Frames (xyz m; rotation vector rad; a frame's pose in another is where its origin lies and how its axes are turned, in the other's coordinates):
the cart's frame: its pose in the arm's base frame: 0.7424 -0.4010 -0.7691 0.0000 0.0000 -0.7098
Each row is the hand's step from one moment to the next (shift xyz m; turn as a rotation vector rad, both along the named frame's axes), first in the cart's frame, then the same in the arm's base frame.
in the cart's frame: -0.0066 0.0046 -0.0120 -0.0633 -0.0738 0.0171
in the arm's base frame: -0.0020 0.0078 -0.0120 -0.0961 -0.0147 0.0171
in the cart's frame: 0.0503 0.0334 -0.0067 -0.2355 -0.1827 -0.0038
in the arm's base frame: 0.0599 -0.0074 -0.0067 -0.2977 0.0149 -0.0038
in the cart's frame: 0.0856 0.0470 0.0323 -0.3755 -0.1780 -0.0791
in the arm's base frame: 0.0956 -0.0201 0.0323 -0.4008 0.1097 -0.0791
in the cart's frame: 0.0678 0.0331 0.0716 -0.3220 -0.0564 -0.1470
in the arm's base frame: 0.0730 -0.0191 0.0716 -0.2810 0.1671 -0.1470
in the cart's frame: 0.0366 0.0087 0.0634 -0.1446 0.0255 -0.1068
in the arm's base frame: 0.0334 -0.0173 0.0634 -0.0931 0.1136 -0.1068
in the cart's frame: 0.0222 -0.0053 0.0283 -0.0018 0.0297 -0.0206
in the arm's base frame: 0.0134 -0.0185 0.0283 0.0180 0.0237 -0.0206
